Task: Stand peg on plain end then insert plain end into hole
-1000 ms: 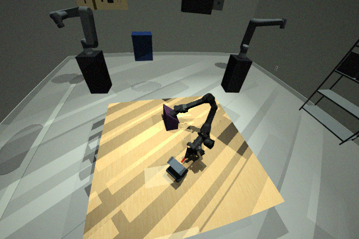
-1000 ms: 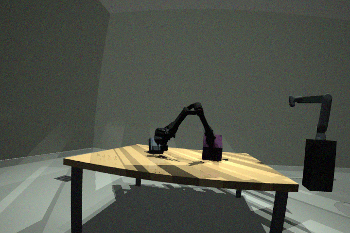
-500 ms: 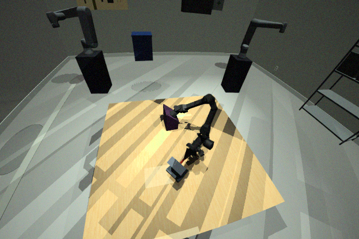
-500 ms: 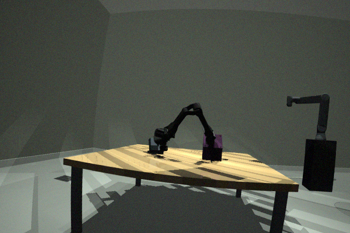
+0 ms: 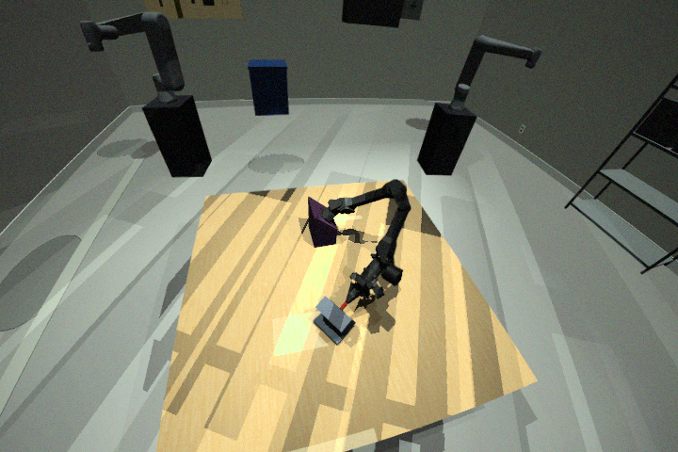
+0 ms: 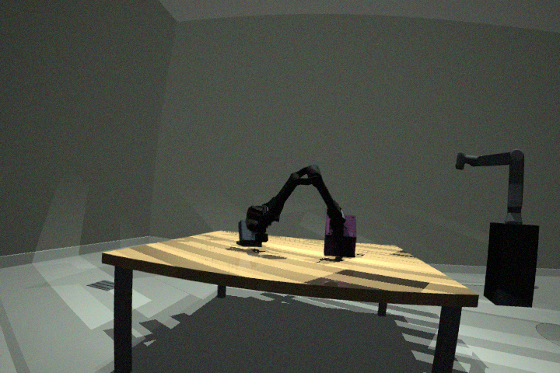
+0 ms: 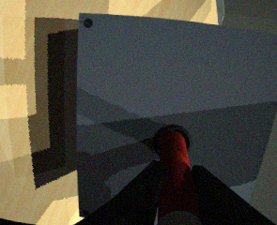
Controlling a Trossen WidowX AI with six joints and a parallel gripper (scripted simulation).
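The grey sloped panel lies 40 mm to the right of my gripper tip, 40 mm ahead of it and 20 mm below it. From my gripper tip the other things lie so: red peg: 10 mm to the left, 10 mm behind, 10 mm above.
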